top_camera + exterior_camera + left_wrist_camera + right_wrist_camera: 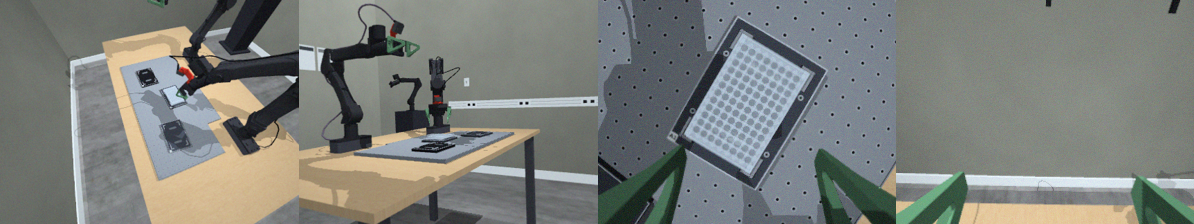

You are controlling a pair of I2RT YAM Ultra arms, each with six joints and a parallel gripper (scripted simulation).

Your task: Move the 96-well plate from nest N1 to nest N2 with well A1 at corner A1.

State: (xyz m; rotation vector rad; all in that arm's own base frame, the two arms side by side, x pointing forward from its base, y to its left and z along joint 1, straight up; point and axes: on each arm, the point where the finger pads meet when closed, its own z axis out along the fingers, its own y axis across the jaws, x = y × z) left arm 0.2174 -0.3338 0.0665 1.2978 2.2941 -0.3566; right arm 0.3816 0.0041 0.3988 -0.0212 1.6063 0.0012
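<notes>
My left hand is 30 mm short of the 96-well plate, 30 mm to the left of it and 80 mm above it. From my left hand the other things lie so: black nest (160 mm ahead, 240 mm to the right, 90 mm below).
</notes>
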